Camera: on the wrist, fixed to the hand. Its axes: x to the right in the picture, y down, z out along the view.
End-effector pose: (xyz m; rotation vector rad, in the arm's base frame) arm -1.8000 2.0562 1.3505 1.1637 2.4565 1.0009
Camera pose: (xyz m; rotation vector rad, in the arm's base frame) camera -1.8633 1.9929 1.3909 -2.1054 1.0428 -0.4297
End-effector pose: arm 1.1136 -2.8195 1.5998 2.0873 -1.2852 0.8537
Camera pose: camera 1.1259 -2.7370 1.6517 1.3514 2.0764 -0.7757
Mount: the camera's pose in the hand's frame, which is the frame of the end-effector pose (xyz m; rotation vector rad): -0.0038 -0.0382 -0.0904 0.1044 -0.1427 -3.1317
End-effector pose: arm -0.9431 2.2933 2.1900 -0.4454 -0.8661 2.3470
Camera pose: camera -0.8803 2.3573 2.1500 0.7829 -0.3178 -0.5740
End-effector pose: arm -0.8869 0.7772 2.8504 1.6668 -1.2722 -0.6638
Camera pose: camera -0.7957 0.8133 2.8561 -1.3689 -1.6965 1.2325
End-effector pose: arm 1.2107 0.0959 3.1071 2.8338 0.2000 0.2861
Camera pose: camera 1.1835 0.1557 3.1801 -0.1732 2.9422 -0.5694
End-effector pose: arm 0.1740 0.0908 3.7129 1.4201 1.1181 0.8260
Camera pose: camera 0.0815 0.1151 3.6904 -1.1271 1.5170 -1.5197
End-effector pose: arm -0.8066 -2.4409 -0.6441 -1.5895 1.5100 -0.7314
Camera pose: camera -0.8638 -2.4533 -0.5652 1.6371 1.7922 1.0803
